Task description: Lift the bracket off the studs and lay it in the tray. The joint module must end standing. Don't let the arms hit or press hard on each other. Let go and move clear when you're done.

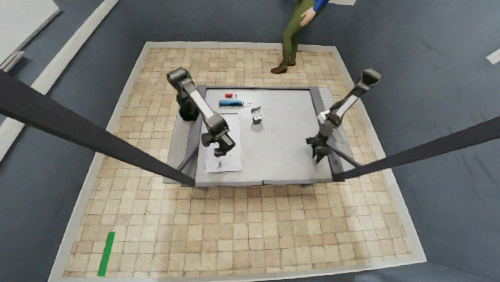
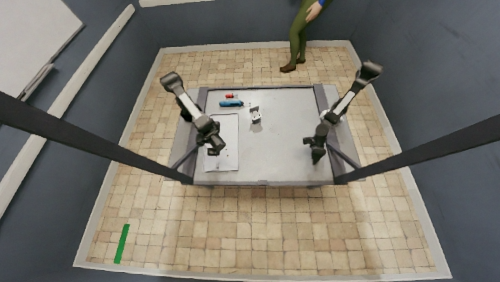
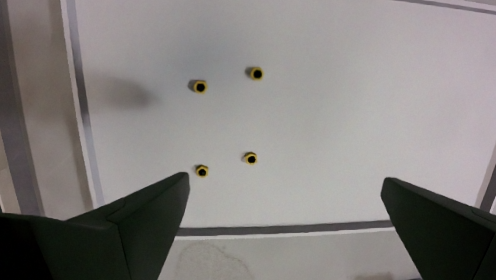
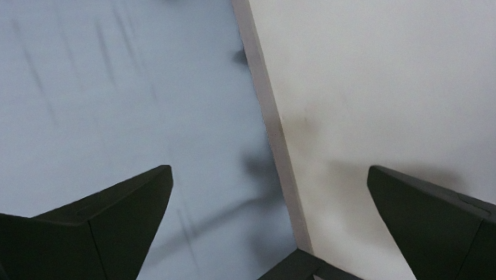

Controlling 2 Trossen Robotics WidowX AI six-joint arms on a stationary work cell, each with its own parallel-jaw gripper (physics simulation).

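Frame: origin at the left arm's base, x ahead, y left, z up, level; millimetres.
Where they show: left gripper, fingertip midpoint: (image 3: 286,184); right gripper, fingertip midpoint: (image 1: 314,160) (image 2: 312,161) (image 4: 270,174); left arm's base, origin of the base link: (image 1: 188,107).
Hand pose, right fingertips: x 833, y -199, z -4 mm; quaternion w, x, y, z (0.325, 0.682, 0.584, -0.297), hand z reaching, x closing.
Each offset is from my right fingertips to the centre of the thing. "pt": to the spot under its first point.
The joint module @(dx -377, dy +262, dz -9 mm) (image 1: 257,118) (image 2: 256,118) is a small white and grey piece near the table's back middle and looks upright. A grey plate-like part, seemingly the bracket @(pt dx -391, dy +288, dz -9 mm) (image 1: 256,109) (image 2: 255,109), shows at its back; studs are too small to make out. The flat pale tray @(dx -567, dy +55, dz -85 mm) (image 1: 233,127) (image 2: 230,130) (image 3: 350,115) lies at the table's left. Several brass hex pieces @(dx -590, dy -21, dz -86 mm) (image 3: 256,74) stand apart on it. My left gripper (image 1: 225,149) (image 2: 215,150) (image 3: 286,184) is open and empty above the tray. My right gripper (image 1: 314,151) (image 2: 311,151) (image 4: 270,174) is open and empty above the table's right side.
A blue driver-like tool @(dx -557, dy +360, dz -73 mm) (image 1: 231,103) (image 2: 231,103) lies behind the tray, with a small red item @(dx -607, dy +431, dz -78 mm) (image 1: 228,95) (image 2: 229,95) behind it. Dark frame posts rise at the table's sides. A person (image 1: 291,37) (image 2: 298,35) stands behind the table.
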